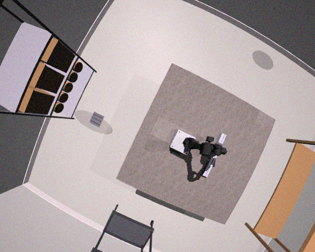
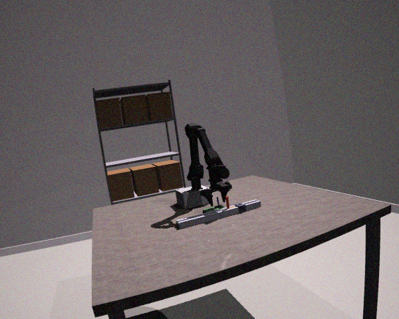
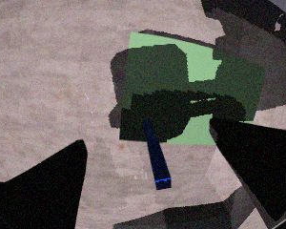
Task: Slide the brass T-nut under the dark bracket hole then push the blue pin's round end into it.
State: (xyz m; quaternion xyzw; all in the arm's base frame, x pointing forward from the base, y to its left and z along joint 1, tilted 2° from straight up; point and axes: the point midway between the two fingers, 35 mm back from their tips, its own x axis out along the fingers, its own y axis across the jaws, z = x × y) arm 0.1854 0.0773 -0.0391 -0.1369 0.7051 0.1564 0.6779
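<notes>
My gripper tip is 20 mm to the left of the green tray, 20 mm short of it and 20 mm above it. The rest, counted from my gripper tip: blue pin: right at my gripper tip.
</notes>
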